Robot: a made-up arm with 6 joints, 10 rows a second.
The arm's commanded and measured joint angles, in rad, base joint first. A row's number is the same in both.
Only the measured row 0 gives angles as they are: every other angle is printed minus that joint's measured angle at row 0.
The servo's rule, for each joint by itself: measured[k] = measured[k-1] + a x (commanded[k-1-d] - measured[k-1]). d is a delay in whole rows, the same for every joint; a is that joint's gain. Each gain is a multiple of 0.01, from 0.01 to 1. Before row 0 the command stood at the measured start. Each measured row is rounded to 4 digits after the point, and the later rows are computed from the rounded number. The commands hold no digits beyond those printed.
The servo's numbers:
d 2
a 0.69 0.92 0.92 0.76 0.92 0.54
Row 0, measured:
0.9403 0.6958 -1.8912 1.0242 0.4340 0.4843
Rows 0 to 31, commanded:
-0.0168 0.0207 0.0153 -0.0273 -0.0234 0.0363
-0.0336 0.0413 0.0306 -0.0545 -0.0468 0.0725
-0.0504 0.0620 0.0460 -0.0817 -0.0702 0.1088
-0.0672 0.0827 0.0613 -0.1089 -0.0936 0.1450
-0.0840 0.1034 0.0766 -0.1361 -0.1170 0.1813
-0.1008 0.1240 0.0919 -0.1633 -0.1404 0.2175
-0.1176 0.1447 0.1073 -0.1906 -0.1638 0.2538
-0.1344 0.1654 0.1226 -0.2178 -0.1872 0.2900
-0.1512 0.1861 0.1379 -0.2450 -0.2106 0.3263
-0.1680 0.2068 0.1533 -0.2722 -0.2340 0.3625
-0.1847 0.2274 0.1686 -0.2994 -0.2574 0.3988
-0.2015 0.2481 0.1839 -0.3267 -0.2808 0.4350
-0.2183 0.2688 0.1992 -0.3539 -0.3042 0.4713
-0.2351 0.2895 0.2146 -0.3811 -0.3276 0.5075
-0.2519 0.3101 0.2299 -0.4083 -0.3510 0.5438
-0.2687 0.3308 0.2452 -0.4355 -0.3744 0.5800
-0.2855 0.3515 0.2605 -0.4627 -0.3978 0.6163
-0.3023 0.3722 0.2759 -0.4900 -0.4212 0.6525
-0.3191 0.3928 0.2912 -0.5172 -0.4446 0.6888
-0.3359 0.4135 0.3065 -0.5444 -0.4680 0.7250
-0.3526 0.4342 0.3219 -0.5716 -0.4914 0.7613
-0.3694 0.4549 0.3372 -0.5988 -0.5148 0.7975
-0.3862 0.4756 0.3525 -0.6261 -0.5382 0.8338
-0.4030 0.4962 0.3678 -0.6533 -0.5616 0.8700
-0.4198 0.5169 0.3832 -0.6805 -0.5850 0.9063
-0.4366 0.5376 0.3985 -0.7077 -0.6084 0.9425
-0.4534 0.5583 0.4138 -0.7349 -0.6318 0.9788
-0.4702 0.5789 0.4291 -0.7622 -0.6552 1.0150
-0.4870 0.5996 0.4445 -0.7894 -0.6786 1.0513
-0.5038 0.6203 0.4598 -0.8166 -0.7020 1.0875
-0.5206 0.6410 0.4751 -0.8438 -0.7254 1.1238
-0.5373 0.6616 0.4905 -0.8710 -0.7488 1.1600
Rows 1 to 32, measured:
0.0000 0.0000 0.0000 0.0000 0.0000 0.0000
0.0000 0.0000 0.0000 0.0000 0.0000 0.0000
-0.0116 0.0190 0.0141 -0.0207 -0.0215 0.0196
-0.0268 0.0395 0.0293 -0.0464 -0.0448 0.0482
-0.0431 0.0602 0.0447 -0.0732 -0.0682 0.0809
-0.0597 0.0809 0.0600 -0.1003 -0.0916 0.1155
-0.0765 0.1016 0.0753 -0.1275 -0.1150 0.1510
-0.0933 0.1222 0.0906 -0.1547 -0.1384 0.1869
-0.1101 0.1429 0.1060 -0.1820 -0.1618 0.2230
-0.1269 0.1636 0.1213 -0.2092 -0.1852 0.2592
-0.1437 0.1843 0.1366 -0.2364 -0.2086 0.2954
-0.1605 0.2050 0.1520 -0.2636 -0.2320 0.3316
-0.1772 0.2256 0.1673 -0.2908 -0.2554 0.3679
-0.1940 0.2463 0.1826 -0.3181 -0.2788 0.4041
-0.2108 0.2670 0.1979 -0.3453 -0.3022 0.4404
-0.2276 0.2877 0.2133 -0.3725 -0.3256 0.4766
-0.2444 0.3083 0.2286 -0.3997 -0.3490 0.5129
-0.2612 0.3290 0.2439 -0.4269 -0.3724 0.5491
-0.2780 0.3497 0.2592 -0.4541 -0.3958 0.5854
-0.2948 0.3704 0.2746 -0.4814 -0.4192 0.6216
-0.3116 0.3910 0.2899 -0.5086 -0.4426 0.6579
-0.3284 0.4117 0.3052 -0.5358 -0.4660 0.6941
-0.3451 0.4324 0.3206 -0.5630 -0.4894 0.7304
-0.3619 0.4531 0.3359 -0.5902 -0.5128 0.7666
-0.3787 0.4738 0.3512 -0.6175 -0.5362 0.8029
-0.3955 0.4944 0.3665 -0.6447 -0.5596 0.8391
-0.4123 0.5151 0.3819 -0.6719 -0.5830 0.8754
-0.4291 0.5358 0.3972 -0.6991 -0.6064 0.9116
-0.4459 0.5565 0.4125 -0.7263 -0.6298 0.9479
-0.4627 0.5771 0.4278 -0.7536 -0.6532 0.9841
-0.4795 0.5978 0.4432 -0.7808 -0.6766 1.0204
-0.4963 0.6185 0.4585 -0.8080 -0.7000 1.0566

